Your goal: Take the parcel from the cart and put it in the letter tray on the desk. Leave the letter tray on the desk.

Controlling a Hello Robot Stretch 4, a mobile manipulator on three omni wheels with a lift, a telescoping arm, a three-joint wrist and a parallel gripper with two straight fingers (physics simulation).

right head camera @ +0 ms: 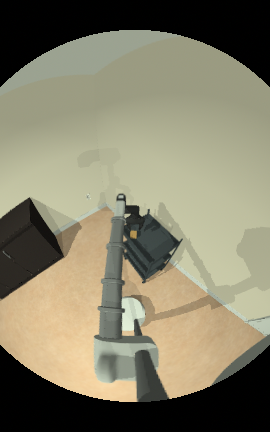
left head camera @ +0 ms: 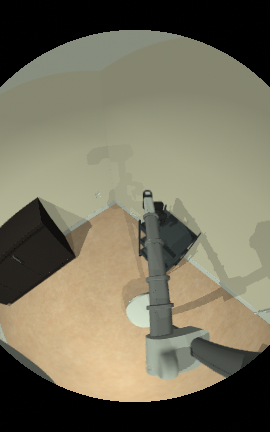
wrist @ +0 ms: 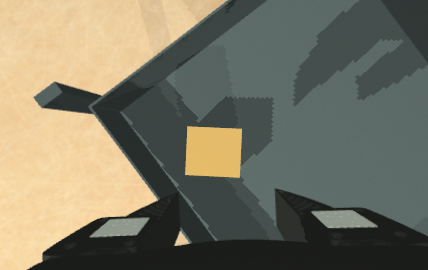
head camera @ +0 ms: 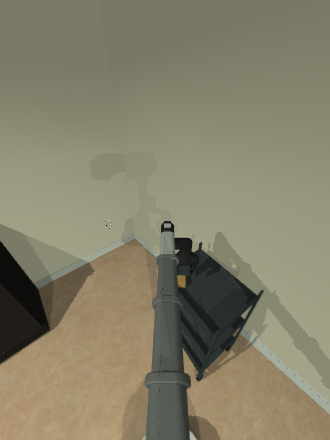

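Pixels of known places: gripper, fingertip midpoint: (right head camera: pixel 134 229) (wrist: pixel 227 209) (head camera: pixel 183 274); robot's base, origin of the base link: (right head camera: pixel 126 312) (left head camera: pixel 144 309).
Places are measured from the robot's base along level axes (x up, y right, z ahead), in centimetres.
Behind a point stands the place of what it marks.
The parcel, a small yellow-orange block (head camera: pixel 181 281) @(x 68.5, y 7.9, z 68.8 cm) (right head camera: pixel 133 234) @(x 68.0, y 8.1, z 68.7 cm) (wrist: pixel 213 152) @(x 68.5, y 7.7, z 70.6 cm), sits on the top shelf of the dark grey cart (head camera: pixel 225 295) @(x 63.5, y 32.9, z 63.0 cm) (right head camera: pixel 159 239) @(x 63.5, y 31.9, z 65.9 cm) (wrist: pixel 320 150) @(x 63.5, y 20.4, z 69.9 cm), near one corner. My gripper (wrist: pixel 227 209) @(x 77.0, y 8.7, z 67.5 cm) is open and empty, above the cart's top. In the wrist view the parcel lies beyond the fingertips, between their lines and a little left of the middle. In the left head camera view the arm hides the parcel, while the cart (left head camera: pixel 176 239) @(x 63.5, y 29.1, z 60.8 cm) shows behind the arm. The desk and the letter tray do not show in these views.
The cart stands close to the right wall (head camera: pixel 260 200) @(x 113.2, y 47.3, z 84.5 cm). A black cabinet (left head camera: pixel 35 250) @(x 61.0, y -120.0, z 45.5 cm) (right head camera: pixel 27 247) @(x 58.6, y -117.5, z 47.9 cm) stands at the left by the other wall. The cart's raised rim (wrist: pixel 135 150) @(x 67.5, y -0.7, z 71.0 cm) runs beside the parcel, and a corner post (wrist: pixel 65 97) @(x 74.3, y -3.7, z 75.9 cm) sticks out at the left.
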